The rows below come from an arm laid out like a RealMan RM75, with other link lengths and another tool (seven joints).
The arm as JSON. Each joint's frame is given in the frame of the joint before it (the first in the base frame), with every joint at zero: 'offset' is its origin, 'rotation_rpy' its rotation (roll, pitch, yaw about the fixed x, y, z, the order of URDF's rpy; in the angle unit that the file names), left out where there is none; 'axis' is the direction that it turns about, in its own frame. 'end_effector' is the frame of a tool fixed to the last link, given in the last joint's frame.
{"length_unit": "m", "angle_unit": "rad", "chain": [
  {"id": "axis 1", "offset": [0.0, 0.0, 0.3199], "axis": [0.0, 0.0, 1.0]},
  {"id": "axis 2", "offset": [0.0, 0.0, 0.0], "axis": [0.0, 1.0, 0.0]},
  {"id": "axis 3", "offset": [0.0, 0.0, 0.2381], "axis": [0.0, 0.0, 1.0]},
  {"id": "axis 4", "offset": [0.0, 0.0, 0.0], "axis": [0.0, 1.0, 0.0]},
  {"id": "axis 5", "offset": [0.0, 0.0, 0.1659], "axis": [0.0, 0.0, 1.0]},
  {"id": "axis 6", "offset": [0.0, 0.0, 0.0], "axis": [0.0, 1.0, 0.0]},
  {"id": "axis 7", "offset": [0.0, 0.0, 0.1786], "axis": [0.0, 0.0, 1.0]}
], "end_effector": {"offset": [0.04, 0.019, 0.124], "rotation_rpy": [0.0, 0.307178, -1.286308]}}
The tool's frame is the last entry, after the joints.
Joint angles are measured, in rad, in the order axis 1, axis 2, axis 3, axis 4, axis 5, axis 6, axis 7. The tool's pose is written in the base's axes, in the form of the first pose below.
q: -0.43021, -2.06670, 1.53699, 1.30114, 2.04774, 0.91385, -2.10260
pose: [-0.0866 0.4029 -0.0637], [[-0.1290 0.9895 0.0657], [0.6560 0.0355 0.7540], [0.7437 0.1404 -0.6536]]
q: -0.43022, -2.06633, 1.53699, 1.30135, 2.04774, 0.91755, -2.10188
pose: [-0.0868 0.4020 -0.0642], [[-0.1275 0.9897 0.0655], [0.6585 0.0351 0.7517], [0.7417 0.1389 -0.6562]]
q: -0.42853, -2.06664, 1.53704, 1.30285, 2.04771, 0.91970, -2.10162
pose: [-0.0870 0.4013 -0.0644], [[-0.1276 0.9897 0.0654], [0.6597 0.0354 0.7507], [0.7406 0.1389 -0.6574]]
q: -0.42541, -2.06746, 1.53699, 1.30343, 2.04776, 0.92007, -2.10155
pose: [-0.0878 0.4008 -0.0646], [[-0.1298 0.9895 0.0640], [0.6597 0.0380 0.7506], [0.7403 0.1396 -0.6577]]
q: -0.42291, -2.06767, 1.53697, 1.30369, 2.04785, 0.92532, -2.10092
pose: [-0.0889 0.3992 -0.0654], [[-0.1301 0.9896 0.0620], [0.6632 0.0404 0.7474], [0.7371 0.1384 -0.6615]]
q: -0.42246, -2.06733, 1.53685, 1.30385, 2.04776, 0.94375, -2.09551
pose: [-0.0899 0.3944 -0.0683], [[-0.1227 0.9905 0.0613], [0.6764 0.0383 0.7355], [0.7262 0.1317 -0.6747]]
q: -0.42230, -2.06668, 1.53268, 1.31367, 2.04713, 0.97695, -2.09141
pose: [-0.0886 0.3872 -0.0706], [[-0.1123 0.9915 0.0657], [0.6952 0.0311 0.7182], [0.7100 0.1263 -0.6928]]
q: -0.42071, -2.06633, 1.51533, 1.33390, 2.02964, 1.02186, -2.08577
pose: [-0.0816 0.3798 -0.0685], [[-0.1142 0.9898 0.0856], [0.7131 0.0217 0.7007], [0.6917 0.1411 -0.7083]]
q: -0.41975, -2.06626, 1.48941, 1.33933, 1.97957, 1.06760, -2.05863
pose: [-0.0706 0.3716 -0.0645], [[-0.1293 0.9838 0.1245], [0.7333 0.0103 0.6798], [0.6675 0.1792 -0.7227]]
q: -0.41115, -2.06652, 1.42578, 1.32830, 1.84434, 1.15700, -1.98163
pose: [-0.0463 0.3558 -0.0498], [[-0.1759 0.9578 0.2273], [0.7677 -0.0110 0.6407], [0.6162 0.2872 -0.7334]]
